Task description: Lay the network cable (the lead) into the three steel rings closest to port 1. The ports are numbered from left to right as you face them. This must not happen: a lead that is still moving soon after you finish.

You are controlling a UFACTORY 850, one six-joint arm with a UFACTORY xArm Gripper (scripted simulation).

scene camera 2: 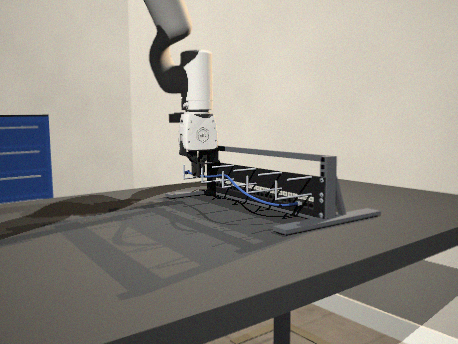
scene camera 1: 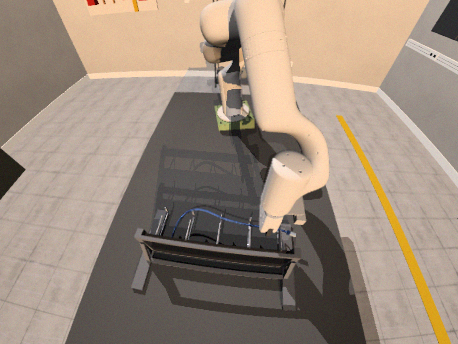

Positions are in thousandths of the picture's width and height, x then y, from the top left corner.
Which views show the patch-panel rack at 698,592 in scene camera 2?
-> Scene camera 2 and scene camera 1: all of them.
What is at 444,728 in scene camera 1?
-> A patch-panel rack.
